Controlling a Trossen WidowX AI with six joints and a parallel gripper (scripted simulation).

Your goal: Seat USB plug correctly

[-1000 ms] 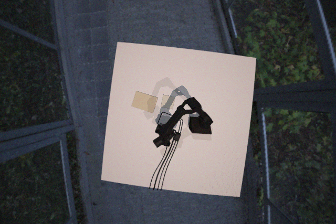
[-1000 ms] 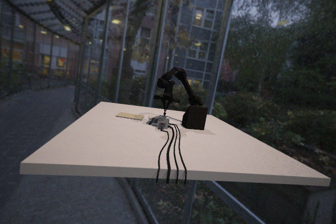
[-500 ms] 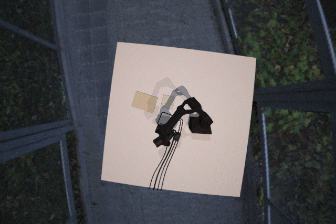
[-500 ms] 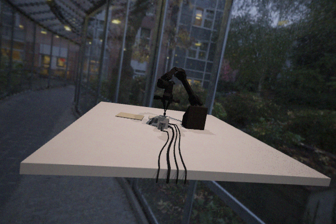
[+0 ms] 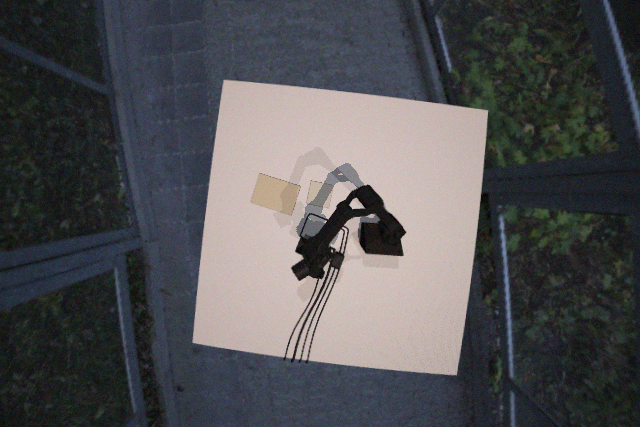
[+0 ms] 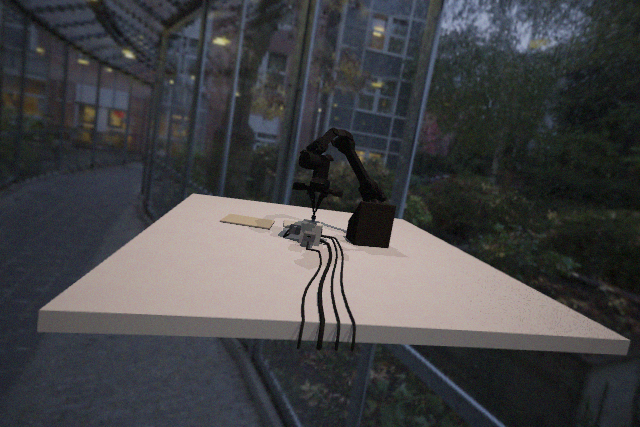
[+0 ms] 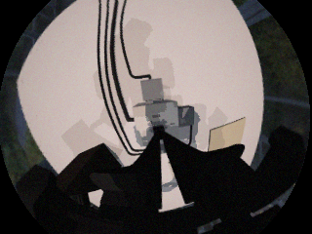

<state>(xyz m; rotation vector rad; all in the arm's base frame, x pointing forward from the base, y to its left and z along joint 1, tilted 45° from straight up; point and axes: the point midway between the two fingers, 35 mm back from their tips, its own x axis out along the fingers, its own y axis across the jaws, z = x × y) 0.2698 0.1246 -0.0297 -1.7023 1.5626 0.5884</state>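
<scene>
My gripper tip is 20 mm above the USB plug. The rest, counted from my gripper tip: flat tan card: 260 mm ahead, 180 mm to the right, 110 mm below.
</scene>
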